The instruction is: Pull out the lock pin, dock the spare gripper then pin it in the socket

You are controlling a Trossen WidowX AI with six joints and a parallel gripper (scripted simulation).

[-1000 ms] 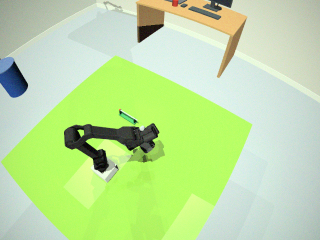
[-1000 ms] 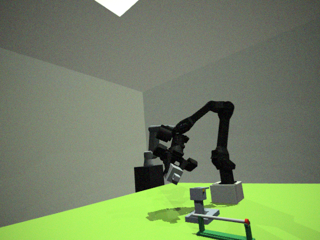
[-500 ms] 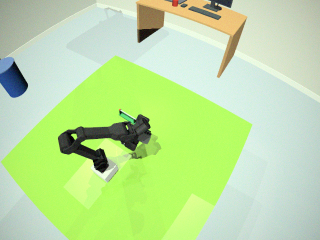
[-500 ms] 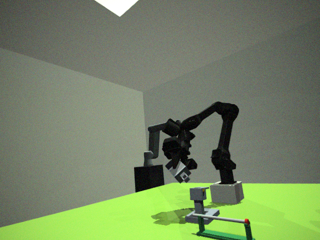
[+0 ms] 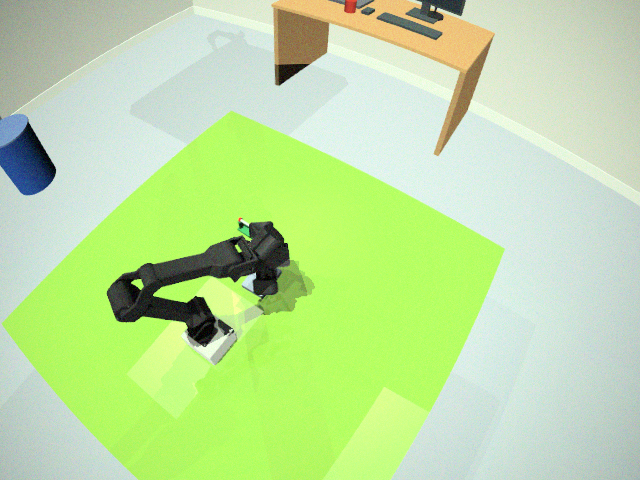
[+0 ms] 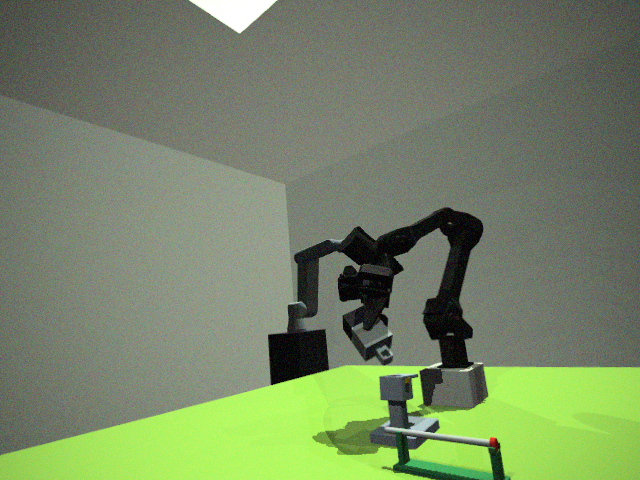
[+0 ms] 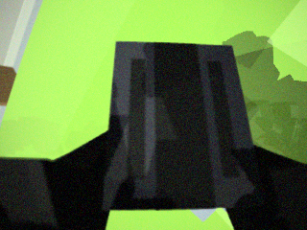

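Right now the green rack is 10 cm ahead of my gripper tip, 16 cm to the left of it and 14 cm below it. Also, from my gripper tip: spare gripper (1 cm to the left); then mount (1 cm behind, 5 cm to the left, 12 cm below).
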